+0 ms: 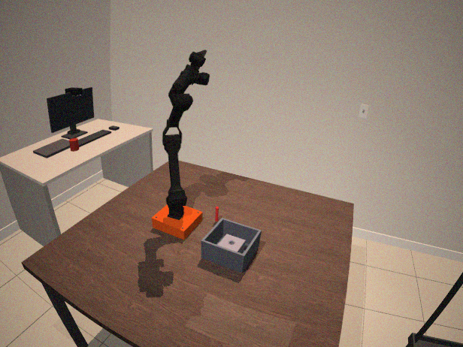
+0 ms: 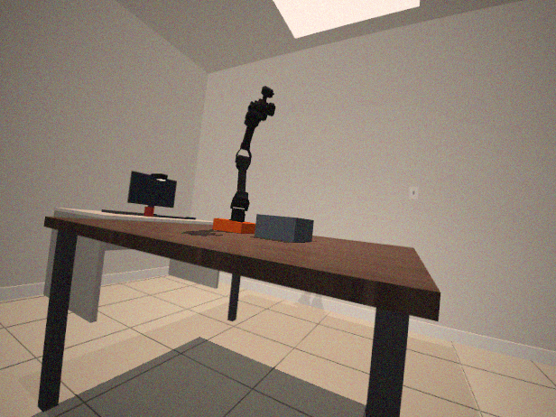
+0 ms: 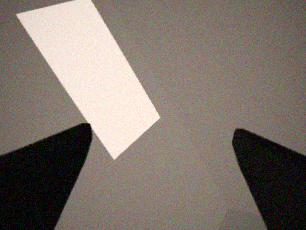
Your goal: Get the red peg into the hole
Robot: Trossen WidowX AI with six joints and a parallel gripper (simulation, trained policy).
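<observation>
The red peg is 11 cm ahead of my gripper tip, 4 cm to the right of it and 75 cm below it. From my gripper tip the other things lie so: plate: 24 cm ahead, 25 cm to the right, 74 cm below; grey box: 24 cm ahead, 25 cm to the right, 76 cm below.
</observation>
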